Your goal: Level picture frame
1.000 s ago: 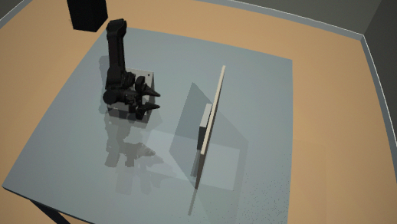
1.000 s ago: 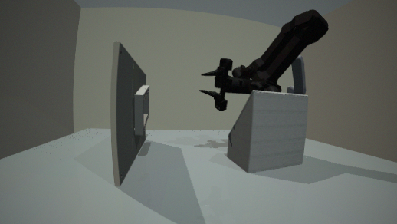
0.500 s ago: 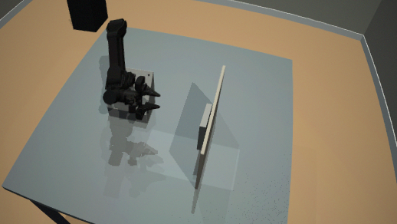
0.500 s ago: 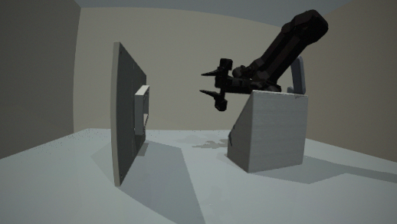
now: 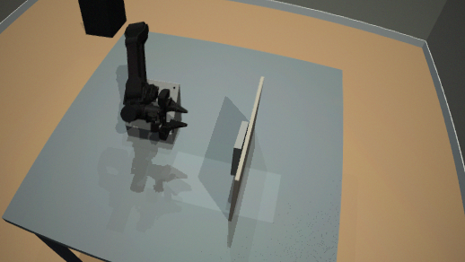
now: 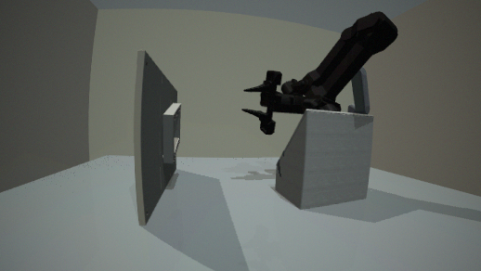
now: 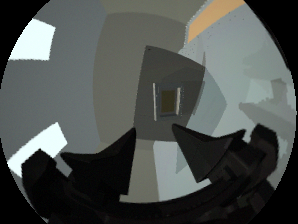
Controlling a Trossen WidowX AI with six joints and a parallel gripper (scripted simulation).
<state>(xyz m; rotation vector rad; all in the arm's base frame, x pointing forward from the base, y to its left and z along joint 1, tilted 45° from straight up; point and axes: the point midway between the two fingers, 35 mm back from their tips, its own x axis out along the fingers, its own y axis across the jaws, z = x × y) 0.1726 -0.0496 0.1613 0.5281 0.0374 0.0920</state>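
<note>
The picture frame lies 20 cm ahead of my gripper tip, 9 cm below it and 1 cm to the right of it. Also, from my gripper tip: wall panel 21 cm ahead, 10 cm below, 1 cm to the left.
</note>
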